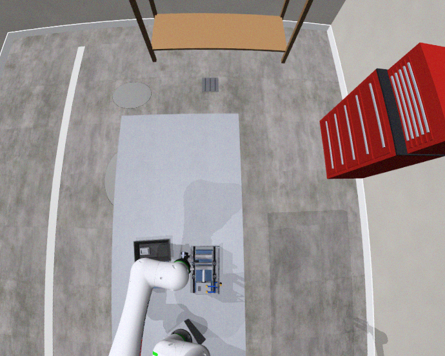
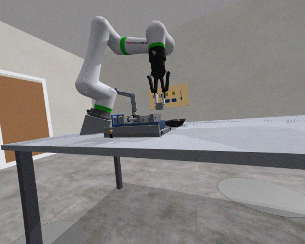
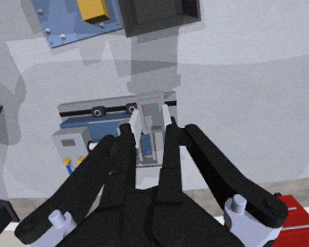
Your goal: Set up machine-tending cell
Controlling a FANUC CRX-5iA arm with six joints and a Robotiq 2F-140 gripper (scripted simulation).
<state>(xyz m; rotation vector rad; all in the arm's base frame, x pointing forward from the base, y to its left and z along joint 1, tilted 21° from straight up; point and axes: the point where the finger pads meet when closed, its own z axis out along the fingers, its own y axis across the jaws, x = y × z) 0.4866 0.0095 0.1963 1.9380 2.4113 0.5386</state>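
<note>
Right now the black work stop rod is 20 mm behind my hand, 50 mm to the right of it and 90 mm below it. Also, from my hand: blue infeed plate: 190 mm behind, 200 mm to the left, 170 mm below; hose-end block: 170 mm behind, 130 mm to the right, 100 mm below; brass blank: 130 mm behind, 170 mm to the left, 150 mm below.
</note>
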